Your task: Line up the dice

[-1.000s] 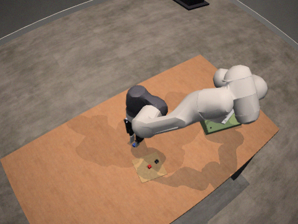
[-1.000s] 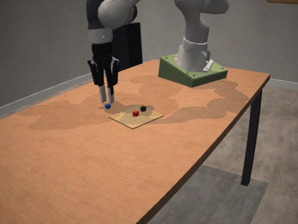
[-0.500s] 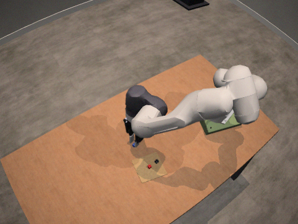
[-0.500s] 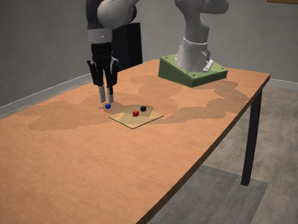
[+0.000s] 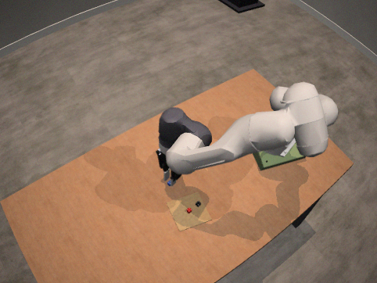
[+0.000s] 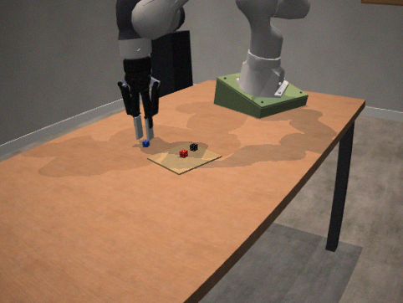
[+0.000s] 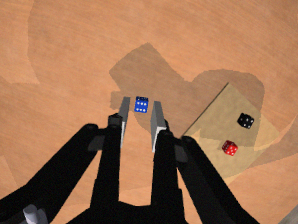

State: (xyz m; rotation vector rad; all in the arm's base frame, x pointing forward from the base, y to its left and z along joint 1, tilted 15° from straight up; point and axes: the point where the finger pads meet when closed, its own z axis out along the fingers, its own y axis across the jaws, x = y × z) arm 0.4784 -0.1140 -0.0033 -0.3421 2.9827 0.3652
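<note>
Right now the blue die is 5 cm below my hand. Also, from my hand: red die: 15 cm to the left, 4 cm below, 1 cm ahead; tan mat: 15 cm to the left, 5 cm below, 1 cm ahead; black die: 15 cm to the left, 4 cm below, 4 cm behind.
</note>
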